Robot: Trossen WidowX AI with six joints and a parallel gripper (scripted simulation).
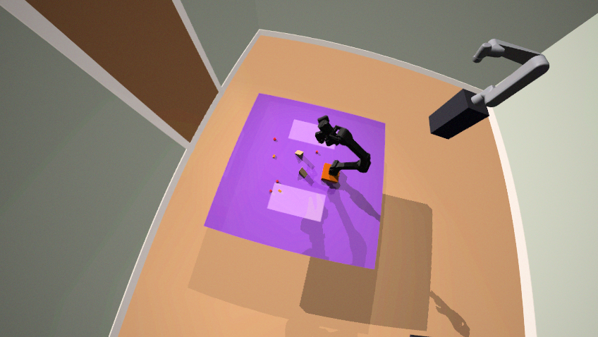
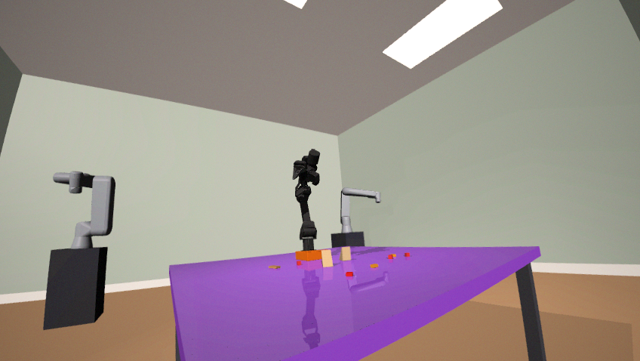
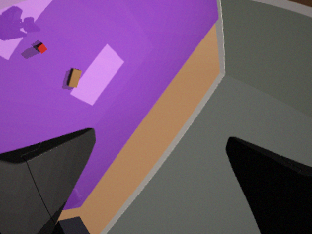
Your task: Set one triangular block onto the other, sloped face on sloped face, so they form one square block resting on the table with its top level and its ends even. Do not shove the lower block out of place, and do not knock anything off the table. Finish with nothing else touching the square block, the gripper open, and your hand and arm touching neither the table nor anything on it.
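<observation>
The tan triangular block is 34 cm below my gripper tip, 11 cm ahead of it and 7 cm to the left of it.
</observation>
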